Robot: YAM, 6 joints.
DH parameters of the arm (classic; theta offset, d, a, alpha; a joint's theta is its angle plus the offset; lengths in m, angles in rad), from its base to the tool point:
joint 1: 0 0.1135 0.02 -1.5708
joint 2: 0 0 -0.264 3.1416
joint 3: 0.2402 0 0.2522 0
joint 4: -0.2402 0 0.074 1.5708
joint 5: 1.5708 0 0 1.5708
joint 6: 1.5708 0.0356 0 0
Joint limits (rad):
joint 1: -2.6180..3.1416
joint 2: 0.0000..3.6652
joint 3: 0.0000..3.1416
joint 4: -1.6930..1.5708
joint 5: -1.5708..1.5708
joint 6: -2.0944..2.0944
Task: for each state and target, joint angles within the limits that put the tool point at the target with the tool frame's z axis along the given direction. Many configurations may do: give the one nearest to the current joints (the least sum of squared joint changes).
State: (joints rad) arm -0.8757 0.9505 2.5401 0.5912 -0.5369 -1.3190
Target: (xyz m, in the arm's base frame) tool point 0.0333 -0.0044 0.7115 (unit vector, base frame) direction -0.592 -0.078 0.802
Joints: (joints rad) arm -0.0299 1.6837 2.8209 1.0674 0.0958 -1.3190
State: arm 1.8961 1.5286 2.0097 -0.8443 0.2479 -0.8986
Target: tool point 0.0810 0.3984 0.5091 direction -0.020 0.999 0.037
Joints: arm 1.3493 1.8211 2.1490 -0.2898 -0.2414 -0.8986
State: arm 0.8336 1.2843 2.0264 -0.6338 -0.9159 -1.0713
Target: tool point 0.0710 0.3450 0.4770 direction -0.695 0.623 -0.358
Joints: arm 1.2825 1.8734 2.3925 -1.2496 -1.0043 -1.0713
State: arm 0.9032 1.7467 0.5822 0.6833 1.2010 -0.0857
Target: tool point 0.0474 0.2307 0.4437 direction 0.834 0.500 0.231
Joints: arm 1.4879 1.0984 1.0943 0.3908 0.9110 -0.0857
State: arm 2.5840 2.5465 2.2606 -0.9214 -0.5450 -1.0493
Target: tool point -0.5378 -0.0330 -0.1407 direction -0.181 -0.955 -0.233
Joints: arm 3.1397 3.2974 2.4384 -0.0563 -1.2723 -1.0493
